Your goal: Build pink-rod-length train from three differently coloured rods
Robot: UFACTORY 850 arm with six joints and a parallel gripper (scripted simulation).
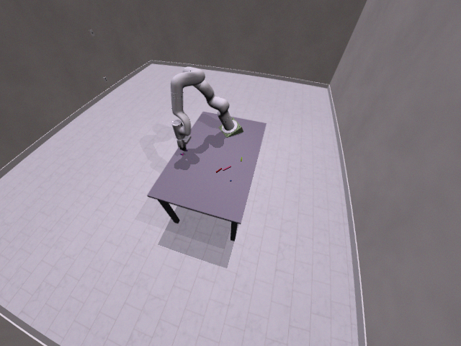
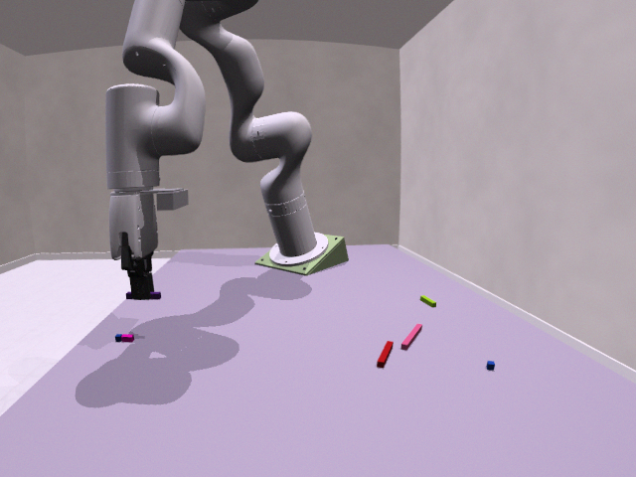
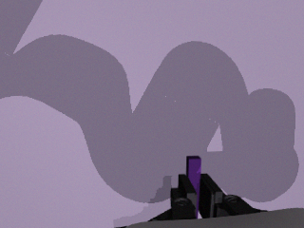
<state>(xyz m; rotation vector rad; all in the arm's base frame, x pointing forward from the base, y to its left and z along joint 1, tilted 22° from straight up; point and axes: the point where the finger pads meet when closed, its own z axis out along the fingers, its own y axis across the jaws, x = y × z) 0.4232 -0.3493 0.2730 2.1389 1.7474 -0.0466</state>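
My hand is 1 cm past the magenta rod, 4 cm to the left of it and 10 cm above it. The rest, counted from my hand: purple rod (2 cm below); then pink rod (13 cm ahead, 43 cm to the left, 10 cm below); then red rod (16 cm ahead, 36 cm to the left, 10 cm below).
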